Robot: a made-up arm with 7 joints. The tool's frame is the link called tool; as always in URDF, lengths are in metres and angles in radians. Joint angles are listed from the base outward.
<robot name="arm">
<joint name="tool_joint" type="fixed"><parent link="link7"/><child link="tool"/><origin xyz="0 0 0"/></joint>
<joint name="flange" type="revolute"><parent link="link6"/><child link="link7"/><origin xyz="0 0 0" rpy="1.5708 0 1.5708"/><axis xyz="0 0 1"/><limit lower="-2.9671" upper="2.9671"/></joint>
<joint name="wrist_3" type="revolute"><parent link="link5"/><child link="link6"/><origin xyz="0 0 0" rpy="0 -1.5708 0"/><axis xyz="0 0 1"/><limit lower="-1.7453" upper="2.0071"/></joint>
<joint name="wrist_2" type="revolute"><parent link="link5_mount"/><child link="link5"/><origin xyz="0.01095 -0.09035 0" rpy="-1.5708 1.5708 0"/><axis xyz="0 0 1"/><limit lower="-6.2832" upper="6.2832"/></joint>
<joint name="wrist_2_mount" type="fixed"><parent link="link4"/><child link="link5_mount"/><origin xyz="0.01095 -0.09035 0"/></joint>
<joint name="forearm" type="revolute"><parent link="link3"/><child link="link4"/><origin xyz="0 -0.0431 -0.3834" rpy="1.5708 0 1.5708"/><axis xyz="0 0 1"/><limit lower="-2.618" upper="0.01"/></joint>
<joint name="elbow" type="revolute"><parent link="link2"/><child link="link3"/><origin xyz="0 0 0" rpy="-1.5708 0 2.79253"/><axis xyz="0 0 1"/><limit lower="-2.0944" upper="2.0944"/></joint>
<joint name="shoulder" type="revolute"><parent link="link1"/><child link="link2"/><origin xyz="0 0 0" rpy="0 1.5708 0"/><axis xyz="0 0 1"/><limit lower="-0.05" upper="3.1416"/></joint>
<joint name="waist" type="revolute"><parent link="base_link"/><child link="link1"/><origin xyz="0 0 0" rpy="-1.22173 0 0"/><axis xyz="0 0 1"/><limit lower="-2.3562" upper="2.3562"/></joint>
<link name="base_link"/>
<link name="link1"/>
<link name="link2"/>
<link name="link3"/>
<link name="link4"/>
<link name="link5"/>
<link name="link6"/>
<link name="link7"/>
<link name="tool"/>
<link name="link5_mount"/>
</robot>
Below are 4 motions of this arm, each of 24 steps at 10 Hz.
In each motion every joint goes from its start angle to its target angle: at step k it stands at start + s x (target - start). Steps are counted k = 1, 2, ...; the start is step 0. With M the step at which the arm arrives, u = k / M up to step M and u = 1 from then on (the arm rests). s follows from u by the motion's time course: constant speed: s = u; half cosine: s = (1 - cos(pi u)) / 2; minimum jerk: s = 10 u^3 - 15 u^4 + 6 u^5.
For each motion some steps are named. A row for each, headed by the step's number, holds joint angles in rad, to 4 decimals.
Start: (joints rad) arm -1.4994 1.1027 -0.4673 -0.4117 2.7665 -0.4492 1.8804
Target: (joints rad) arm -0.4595 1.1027 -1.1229 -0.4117 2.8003 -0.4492 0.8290
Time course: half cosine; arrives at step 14
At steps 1, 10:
1: -1.4864 1.1027 -0.4755 -0.4117 2.7669 -0.4492 1.8672
10: -0.6553 1.1027 -0.9995 -0.4117 2.7939 -0.4492 1.0269

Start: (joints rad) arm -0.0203 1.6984 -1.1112 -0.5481 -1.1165 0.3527 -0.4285
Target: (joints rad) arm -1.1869 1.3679 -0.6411 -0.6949 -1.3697 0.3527 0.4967
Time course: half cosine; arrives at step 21
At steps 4, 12, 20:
4: -0.1217 1.6697 -1.0704 -0.5609 -1.1385 0.3527 -0.3481
12: -0.7334 1.4964 -0.8238 -0.6378 -1.2713 0.3527 0.1370
20: -1.1804 1.3697 -0.6437 -0.6941 -1.3683 0.3527 0.4915

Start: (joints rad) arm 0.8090 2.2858 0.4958 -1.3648 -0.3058 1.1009 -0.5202
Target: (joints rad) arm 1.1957 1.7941 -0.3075 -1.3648 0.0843 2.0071 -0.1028
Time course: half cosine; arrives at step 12
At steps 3, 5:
3: 0.8656 2.2138 0.3782 -1.3648 -0.2487 1.2336 -0.4591
5: 0.9523 2.1036 0.1981 -1.3648 -0.1612 1.4367 -0.3655

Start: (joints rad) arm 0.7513 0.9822 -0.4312 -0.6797 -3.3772 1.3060 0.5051
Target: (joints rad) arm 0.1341 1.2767 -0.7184 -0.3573 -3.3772 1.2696 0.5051
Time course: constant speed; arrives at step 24
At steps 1, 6, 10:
1: 0.7256 0.9945 -0.4432 -0.6663 -3.3772 1.3045 0.5051
6: 0.5970 1.0558 -0.5030 -0.5991 -3.3772 1.2969 0.5051
10: 0.4941 1.1049 -0.5509 -0.5454 -3.3772 1.2908 0.5051

